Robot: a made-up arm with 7 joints.
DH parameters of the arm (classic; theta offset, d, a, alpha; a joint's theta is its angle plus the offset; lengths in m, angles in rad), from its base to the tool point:
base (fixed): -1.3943 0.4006 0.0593 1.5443
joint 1: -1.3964 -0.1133 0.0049 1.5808
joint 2: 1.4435 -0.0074 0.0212 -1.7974
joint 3: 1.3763 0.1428 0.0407 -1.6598
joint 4: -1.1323 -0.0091 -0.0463 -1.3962
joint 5: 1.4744 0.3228 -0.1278 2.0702
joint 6: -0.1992 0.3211 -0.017 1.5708
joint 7: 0 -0.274 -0.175 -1.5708
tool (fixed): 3.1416 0.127 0 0
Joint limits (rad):
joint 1: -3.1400..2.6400
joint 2: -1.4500..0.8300
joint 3: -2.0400..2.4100
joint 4: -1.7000..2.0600
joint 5: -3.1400..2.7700
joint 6: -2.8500..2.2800
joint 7: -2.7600..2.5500
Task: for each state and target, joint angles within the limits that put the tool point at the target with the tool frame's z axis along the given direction. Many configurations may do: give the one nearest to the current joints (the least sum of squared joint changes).
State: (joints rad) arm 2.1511 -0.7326 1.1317 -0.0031 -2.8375 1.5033 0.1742
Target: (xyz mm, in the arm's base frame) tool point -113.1 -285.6 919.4 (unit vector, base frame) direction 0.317 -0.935 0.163
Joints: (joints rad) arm 2.0786 -0.1621 0.6033 -0.2907 -3.1400 1.2147 -0.4115
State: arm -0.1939 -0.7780 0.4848 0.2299 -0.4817 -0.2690 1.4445
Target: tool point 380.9 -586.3 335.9 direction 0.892 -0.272 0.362
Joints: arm -0.4076 -0.7828 0.0780 0.0481 -0.2764 -0.4100 1.5692
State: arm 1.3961 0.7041 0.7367 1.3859 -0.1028 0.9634 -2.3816
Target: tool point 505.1 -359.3 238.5 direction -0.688 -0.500 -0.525
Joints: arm 1.3190 0.2113 0.7531 1.5597 -0.1879 1.0725 -2.5398
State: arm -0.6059 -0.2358 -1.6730 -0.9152 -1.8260 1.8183 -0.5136
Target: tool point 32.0 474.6 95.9 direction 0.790 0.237 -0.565
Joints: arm -0.9039 -0.8266 -1.3206 -0.9327 -2.3748 1.2762 -0.1617
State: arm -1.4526 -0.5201 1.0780 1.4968 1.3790 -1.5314 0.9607
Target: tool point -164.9 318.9 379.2 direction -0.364 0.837 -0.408
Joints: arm -1.6296 -0.6503 1.0696 1.5038 1.6762 -1.5191 0.9810
